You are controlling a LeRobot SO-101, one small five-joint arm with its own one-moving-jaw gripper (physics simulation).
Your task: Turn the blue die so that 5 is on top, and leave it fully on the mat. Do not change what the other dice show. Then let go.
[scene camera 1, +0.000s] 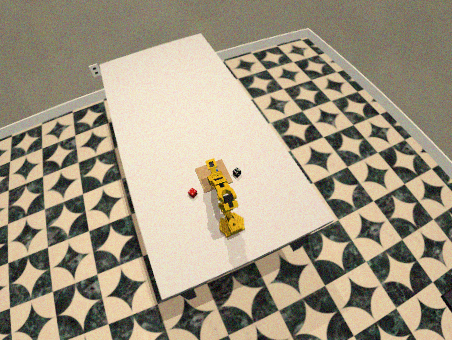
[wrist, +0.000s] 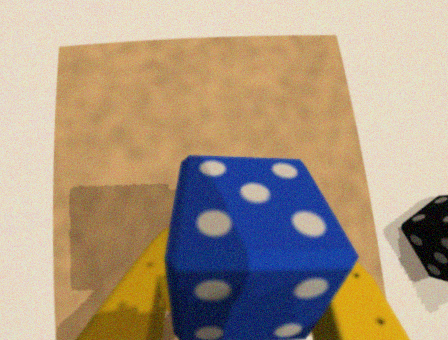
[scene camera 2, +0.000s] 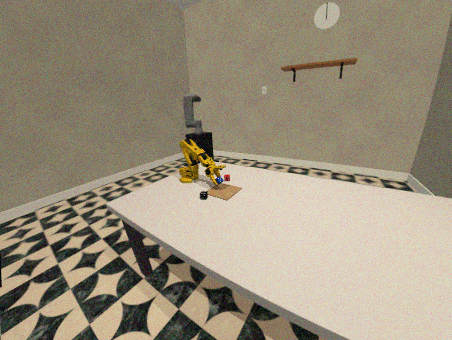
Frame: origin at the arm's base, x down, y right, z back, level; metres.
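Where they show: hand, tool point: (scene camera 1: pixel 211 175) (wrist: pixel 182 242) (scene camera 2: pixel 220 182); arm's base, link origin: (scene camera 1: pixel 229 221) (scene camera 2: pixel 191 180).
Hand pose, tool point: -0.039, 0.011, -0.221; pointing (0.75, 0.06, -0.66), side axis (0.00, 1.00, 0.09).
Things, the pixels of their top centre, and the offset from my tool point, as dx, dy, dz. Level surfaces: height alone.
- blue die, top centre: (wrist: pixel 267 264) (scene camera 2: pixel 218 176) -0.034, +0.015, +0.001
- tan mat, top centre: (wrist: pixel 216 177) (scene camera 1: pixel 213 175) (scene camera 2: pixel 223 190) +0.035, +0.013, -0.022
- black die, top centre: (scene camera 1: pixel 236 170) (scene camera 2: pixel 203 192) +0.009, +0.116, +0.019
- white table, surface height: dx +0.039
- red die, top centre: (scene camera 1: pixel 192 191) (scene camera 2: pixel 227 175) +0.009, -0.109, +0.032
The blue die (scene camera 2: pixel 219 180) (wrist: pixel 255 215) is held above the near part of the tan mat (scene camera 1: pixel 201 173) (scene camera 2: pixel 228 192) (wrist: pixel 210 100). Its shadow falls on the mat, apart from it, in the wrist view. There, one face shows five white pips; the face nearer the camera shows four pips and is cut off by the frame's bottom edge. My gripper (scene camera 2: pixel 218 182) (wrist: pixel 257 280) is shut on the blue die, with a yellow jaw at each side. The die hides the jaw tips in the wrist view. Which face points straight up is hard to tell.
A black die (scene camera 1: pixel 237 172) (scene camera 2: pixel 203 195) (wrist: pixel 432 237) sits on the white table (scene camera 1: pixel 170 110) (scene camera 2: pixel 320 230), off the mat's right side in the wrist view. A red die (scene camera 1: pixel 192 192) (scene camera 2: pixel 227 177) sits on the table off the mat's opposite side.
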